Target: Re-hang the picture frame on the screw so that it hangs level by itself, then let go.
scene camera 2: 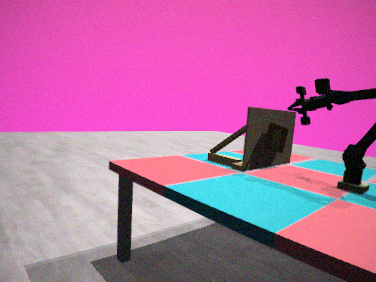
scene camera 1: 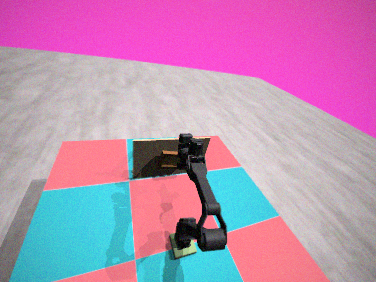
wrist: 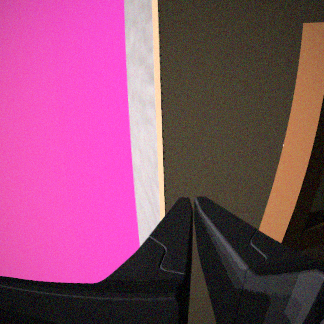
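The picture frame [scene camera 1: 169,152] [scene camera 2: 271,136] [wrist: 300,125] is on the front of the upright board [scene camera 1: 145,152] [scene camera 2: 257,122] [wrist: 225,100]. It looks a little tilted: its upper bar is not parallel to the board's top edge. The arm covers its right part in scene camera 1, and shadow darkens it in scene camera 2. My gripper [scene camera 2: 290,108] [wrist: 190,207] is shut and empty. Its tips are together, near the board's top edge and above the frame, apart from the frame. The screw does not show in these views.
The board stands on a red and cyan checkered table [scene camera 1: 75,215] [scene camera 2: 240,200], with a slanted brace [scene camera 2: 229,139] behind it. The arm's base plate [scene camera 1: 184,252] [scene camera 2: 350,187] sits on the table in front of the board.
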